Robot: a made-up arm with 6 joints.
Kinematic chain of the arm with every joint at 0, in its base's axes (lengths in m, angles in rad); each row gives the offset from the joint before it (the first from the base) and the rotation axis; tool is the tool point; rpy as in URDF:
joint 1: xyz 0 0 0.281 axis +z
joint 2: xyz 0 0 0 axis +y
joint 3: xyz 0.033 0 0.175 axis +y
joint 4: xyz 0.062 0 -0.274 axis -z
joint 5: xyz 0 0 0 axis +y
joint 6: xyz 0.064 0 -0.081 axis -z
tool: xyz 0 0 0 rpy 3.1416 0 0
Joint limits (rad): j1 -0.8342..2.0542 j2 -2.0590..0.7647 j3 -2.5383..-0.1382 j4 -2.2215..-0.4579 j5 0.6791..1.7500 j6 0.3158..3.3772
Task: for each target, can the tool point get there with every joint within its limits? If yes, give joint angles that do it. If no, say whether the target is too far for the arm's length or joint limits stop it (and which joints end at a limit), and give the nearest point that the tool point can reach.
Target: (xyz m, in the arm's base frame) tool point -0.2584 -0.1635 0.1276
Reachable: no: joint limits stop it (at a limit: joint 2, joint 3, joint 4, joint 5) | nearest point -0.4302 -0.2722 0.1487 | short by 0.204 m
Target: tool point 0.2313 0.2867 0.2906
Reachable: yes | joints 0.9982 0.0326 -1.0489 -0.9293 1.1605 1.2355
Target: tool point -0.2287 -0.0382 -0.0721
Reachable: no: joint limits stop it (at a limit: joint 1, joint 2, joint 3) | nearest point -0.0579 -0.0296 0.0623 | short by 0.218 m
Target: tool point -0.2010 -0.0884 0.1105
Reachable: no: joint limits stop it (at a limit: joint 1, joint 2, joint 3, joint 5) | nearest point -0.0762 -0.0435 0.1049 | short by 0.133 m
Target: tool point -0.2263 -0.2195 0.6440
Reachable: yes | joints 0.6149 -1.5202 -1.9957 -0.7657 1.4184 1.8330
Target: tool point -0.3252 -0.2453 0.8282
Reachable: no: too far | nearest point -0.2659 -0.2006 0.7285 | short by 0.124 m
